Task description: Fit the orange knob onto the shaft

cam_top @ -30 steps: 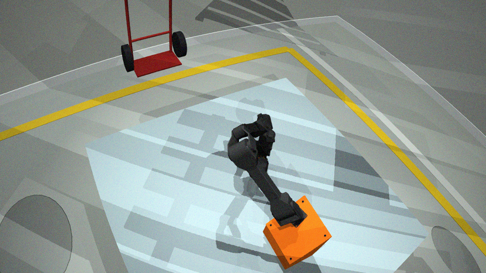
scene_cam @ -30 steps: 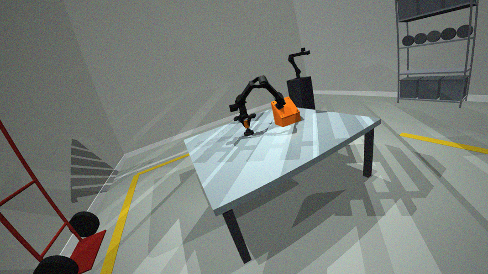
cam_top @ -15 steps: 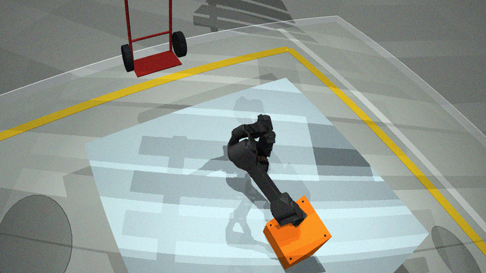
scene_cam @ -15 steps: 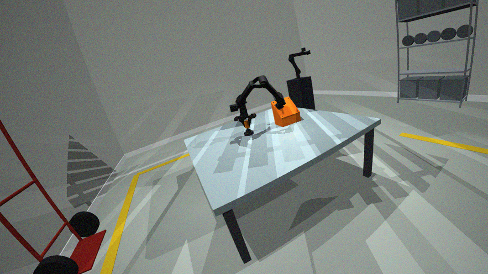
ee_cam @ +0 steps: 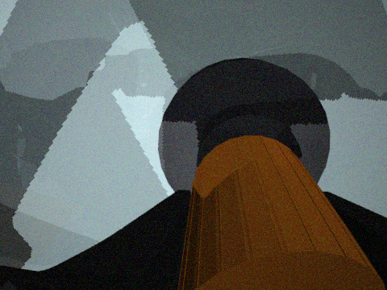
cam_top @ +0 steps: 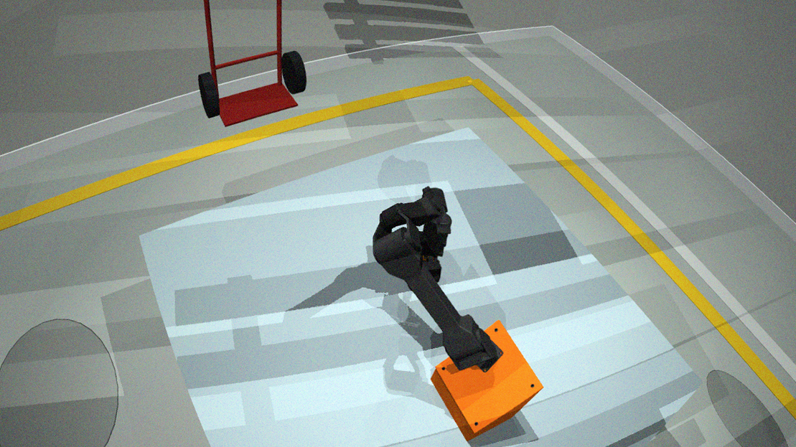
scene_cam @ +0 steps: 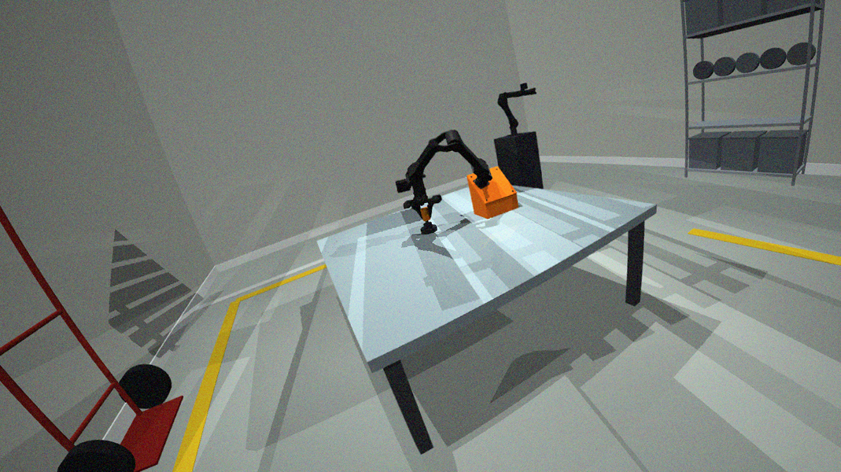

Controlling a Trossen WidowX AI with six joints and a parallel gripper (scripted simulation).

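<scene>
Now: gripper tip 2 cm below the orange knob. The rest, counted from my gripper tip: round dark pedestal: 4 cm below.
</scene>
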